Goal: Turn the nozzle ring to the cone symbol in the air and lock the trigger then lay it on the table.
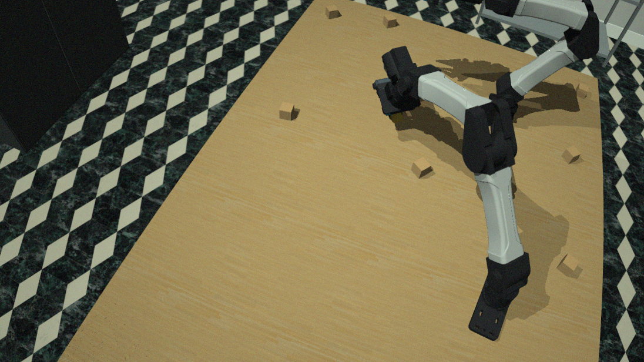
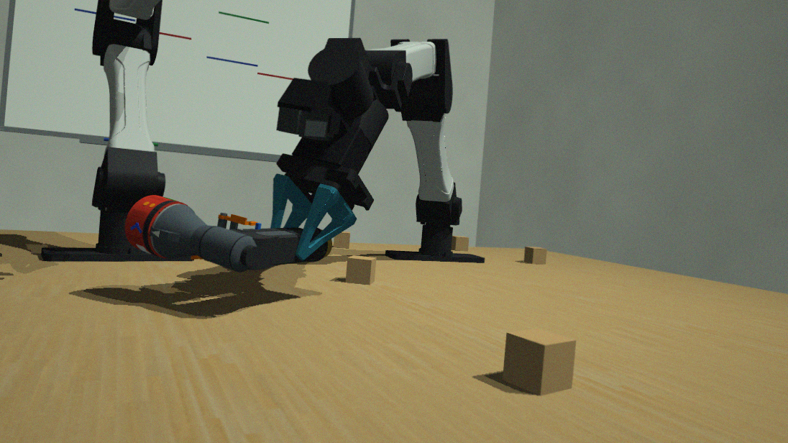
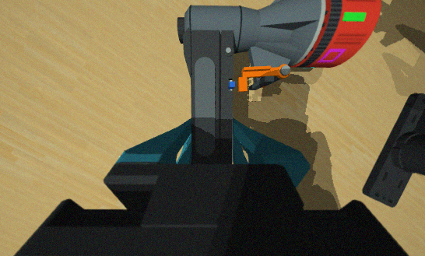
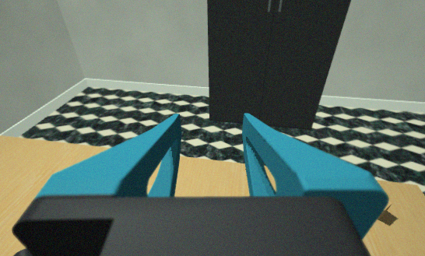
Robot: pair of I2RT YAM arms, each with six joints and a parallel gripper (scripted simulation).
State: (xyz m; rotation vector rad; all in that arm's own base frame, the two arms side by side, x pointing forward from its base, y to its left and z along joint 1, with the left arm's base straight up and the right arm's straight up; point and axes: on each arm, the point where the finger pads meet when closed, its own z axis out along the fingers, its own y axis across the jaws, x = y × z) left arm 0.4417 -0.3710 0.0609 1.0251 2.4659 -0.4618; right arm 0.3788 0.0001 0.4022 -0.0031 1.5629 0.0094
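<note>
Now: left hand 120 mm to the left of the red spray ring, 40 mm past it and 10 mm below it.
</note>
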